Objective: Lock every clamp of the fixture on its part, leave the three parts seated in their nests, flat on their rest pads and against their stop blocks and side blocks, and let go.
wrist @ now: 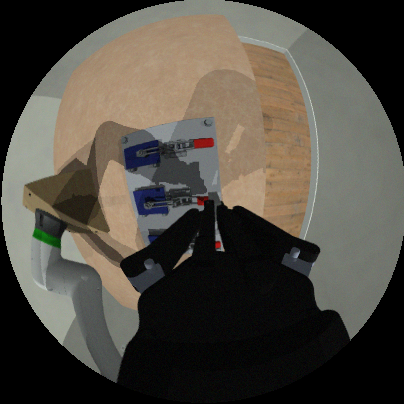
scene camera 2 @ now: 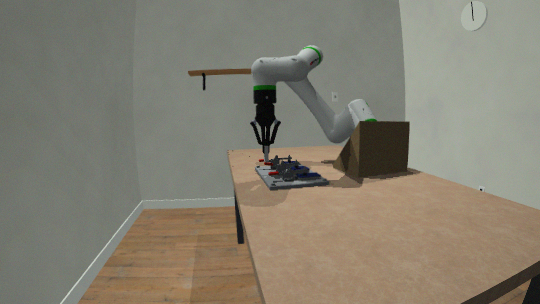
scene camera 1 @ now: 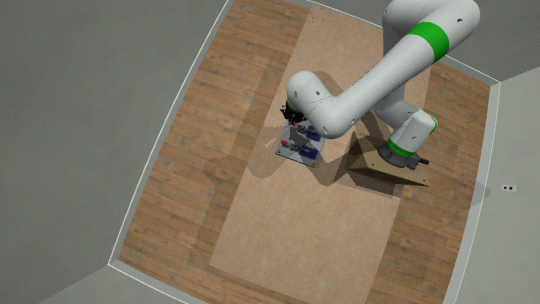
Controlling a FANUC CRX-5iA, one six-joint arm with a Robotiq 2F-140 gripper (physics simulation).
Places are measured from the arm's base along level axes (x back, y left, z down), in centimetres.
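Pixels of known places: gripper, fingertip midpoint: [wrist: 212, 198] [scene camera 2: 266, 161] [scene camera 1: 290, 123]; arm's base, origin of the base link: [wrist: 50, 217] [scene camera 2: 374, 141] [scene camera 1: 391, 157].
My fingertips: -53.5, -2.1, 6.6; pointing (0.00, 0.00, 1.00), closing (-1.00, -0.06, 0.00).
For each thing: its top centre in the pictures, then the offset to it from my fingertips, as dx, dy, dz. "spot": a spot on its surface instead. Level surfaces: height alone.
- grey fixture plate, middle of its top: [wrist: 170, 197] [scene camera 2: 288, 173] [scene camera 1: 305, 130] +9.6, -0.3, +6.0
- far part, middle of its top: [wrist: 140, 154] [scene camera 2: 308, 174] [scene camera 1: 308, 152] +14.5, +10.8, +4.4
- middle part, middle of its top: [wrist: 149, 201] [scene camera 1: 314, 133] +14.4, -0.2, +3.9
- third part, middle of its top: [wrist: 161, 242] +14.2, -11.2, +3.4
- far red handle, surface spot: [wrist: 203, 143] [scene camera 2: 273, 172] [scene camera 1: 284, 142] spot: +0.4, +10.1, +2.4
- middle red handle, middle of its top: [wrist: 205, 201] +1.3, -0.6, +0.7
- third red handle, surface spot: [wrist: 218, 245] spot: -0.4, -11.7, +1.4
- table, its level: dz +7.5
The grey fixture plate [scene camera 1: 295, 156] [scene camera 2: 280, 186] [wrist: 175, 132] carries three blue parts in a row. In the wrist view the far part [wrist: 142, 156] and the middle part [wrist: 158, 194] lie under clamp arms; the third part [wrist: 153, 239] is mostly hidden by the gripper. The far red handle [scene camera 1: 284, 143] [scene camera 2: 273, 173] [wrist: 203, 143] lies low, pointing outward. My gripper [scene camera 2: 266, 159] [wrist: 212, 198] is shut and empty, pointing down, its tips at the outer end of the middle red handle [wrist: 201, 201]. Contact cannot be told. The third red handle [wrist: 218, 245] shows beside the fingers. Exact seating and locking are too small to tell.
A brown wedge-shaped stand [scene camera 1: 372, 165] [scene camera 2: 383, 150] [wrist: 75, 197] is on the table [scene camera 1: 300, 225] [scene camera 2: 390, 230] [wrist: 145, 65], beside the fixture. The robot's arm [scene camera 1: 380, 75] [scene camera 2: 320, 107] reaches across above the table. The table's long edge is close to the handle side.
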